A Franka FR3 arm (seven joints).
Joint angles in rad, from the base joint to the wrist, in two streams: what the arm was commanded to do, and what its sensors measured. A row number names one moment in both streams.
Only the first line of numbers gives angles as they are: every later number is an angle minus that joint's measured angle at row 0.
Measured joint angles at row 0: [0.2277, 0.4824, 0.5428, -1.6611, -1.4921, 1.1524, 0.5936]
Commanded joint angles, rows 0 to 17: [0.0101, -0.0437, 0.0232, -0.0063, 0.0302, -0.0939, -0.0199]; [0.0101, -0.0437, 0.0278, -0.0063, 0.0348, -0.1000, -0.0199]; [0.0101, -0.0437, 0.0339, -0.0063, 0.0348, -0.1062, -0.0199]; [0.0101, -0.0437, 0.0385, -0.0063, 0.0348, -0.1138, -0.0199]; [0.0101, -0.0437, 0.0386, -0.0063, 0.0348, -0.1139, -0.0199]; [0.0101, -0.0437, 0.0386, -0.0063, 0.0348, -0.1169, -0.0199]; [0.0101, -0.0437, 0.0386, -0.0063, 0.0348, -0.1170, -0.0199]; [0.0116, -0.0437, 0.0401, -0.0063, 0.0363, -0.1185, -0.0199]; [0.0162, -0.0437, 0.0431, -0.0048, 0.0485, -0.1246, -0.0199]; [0.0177, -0.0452, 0.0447, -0.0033, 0.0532, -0.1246, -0.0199]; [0.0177, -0.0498, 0.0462, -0.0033, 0.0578, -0.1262, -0.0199]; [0.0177, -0.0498, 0.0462, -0.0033, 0.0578, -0.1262, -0.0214]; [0.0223, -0.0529, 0.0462, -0.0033, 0.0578, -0.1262, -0.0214]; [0.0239, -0.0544, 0.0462, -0.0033, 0.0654, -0.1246, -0.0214]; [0.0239, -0.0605, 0.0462, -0.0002, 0.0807, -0.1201, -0.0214]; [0.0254, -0.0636, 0.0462, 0.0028, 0.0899, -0.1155, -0.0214]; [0.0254, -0.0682, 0.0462, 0.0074, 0.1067, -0.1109, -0.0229]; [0.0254, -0.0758, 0.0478, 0.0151, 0.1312, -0.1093, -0.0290]
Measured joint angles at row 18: [0.0209, -0.0448, 0.0479, 0.0041, 0.0753, -0.1052, -0.0026]
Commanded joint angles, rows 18 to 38: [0.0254, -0.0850, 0.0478, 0.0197, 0.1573, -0.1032, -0.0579]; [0.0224, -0.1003, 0.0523, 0.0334, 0.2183, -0.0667, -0.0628]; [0.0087, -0.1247, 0.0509, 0.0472, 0.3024, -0.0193, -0.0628]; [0.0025, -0.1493, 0.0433, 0.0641, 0.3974, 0.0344, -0.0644]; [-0.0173, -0.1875, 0.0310, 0.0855, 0.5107, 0.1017, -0.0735]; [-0.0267, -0.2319, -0.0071, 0.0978, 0.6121, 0.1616, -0.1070]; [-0.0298, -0.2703, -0.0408, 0.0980, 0.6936, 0.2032, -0.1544]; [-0.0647, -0.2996, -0.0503, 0.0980, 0.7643, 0.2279, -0.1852]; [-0.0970, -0.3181, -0.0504, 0.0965, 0.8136, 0.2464, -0.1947]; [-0.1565, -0.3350, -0.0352, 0.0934, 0.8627, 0.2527, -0.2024]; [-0.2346, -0.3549, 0.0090, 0.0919, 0.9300, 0.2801, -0.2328]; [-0.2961, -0.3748, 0.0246, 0.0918, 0.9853, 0.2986, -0.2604]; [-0.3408, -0.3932, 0.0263, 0.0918, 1.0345, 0.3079, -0.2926]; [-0.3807, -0.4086, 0.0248, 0.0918, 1.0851, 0.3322, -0.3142]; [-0.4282, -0.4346, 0.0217, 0.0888, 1.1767, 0.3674, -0.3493]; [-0.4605, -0.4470, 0.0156, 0.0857, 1.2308, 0.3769, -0.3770]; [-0.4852, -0.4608, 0.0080, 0.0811, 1.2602, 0.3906, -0.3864]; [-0.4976, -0.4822, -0.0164, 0.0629, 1.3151, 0.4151, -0.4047]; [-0.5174, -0.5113, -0.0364, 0.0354, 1.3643, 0.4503, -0.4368]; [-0.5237, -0.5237, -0.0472, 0.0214, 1.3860, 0.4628, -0.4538]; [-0.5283, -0.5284, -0.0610, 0.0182, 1.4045, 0.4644, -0.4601]
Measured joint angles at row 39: [-0.4894, -0.4670, -0.0421, 0.0881, 1.3300, 0.4134, -0.4076]
